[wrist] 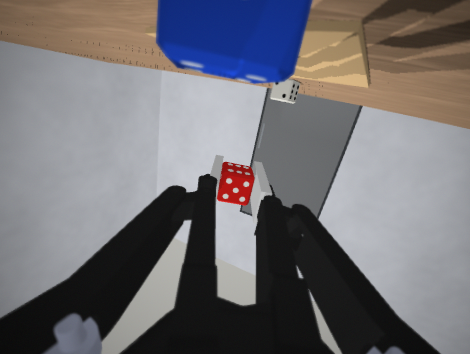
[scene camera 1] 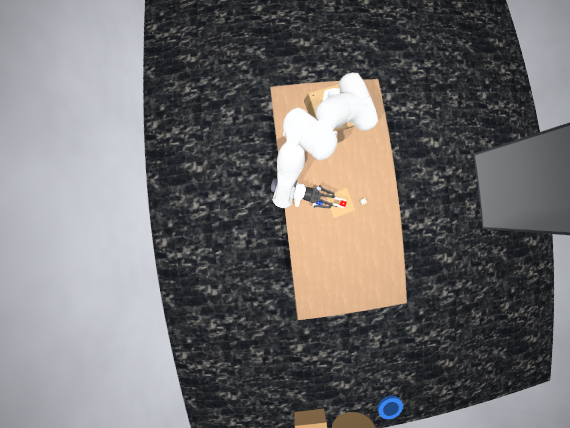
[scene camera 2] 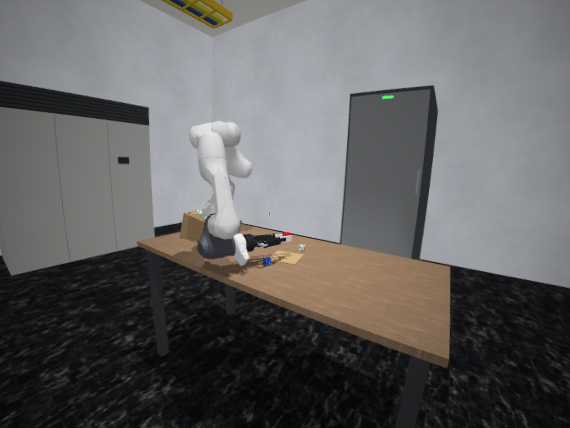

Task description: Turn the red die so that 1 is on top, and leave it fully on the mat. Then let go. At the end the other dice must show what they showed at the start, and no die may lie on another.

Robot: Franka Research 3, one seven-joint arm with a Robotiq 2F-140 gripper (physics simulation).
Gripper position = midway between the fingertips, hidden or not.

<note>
I see my gripper (wrist: 236, 171), a tan mat (wrist: 334, 51), a red die (wrist: 236, 182) and a blue die (wrist: 257, 49).
</note>
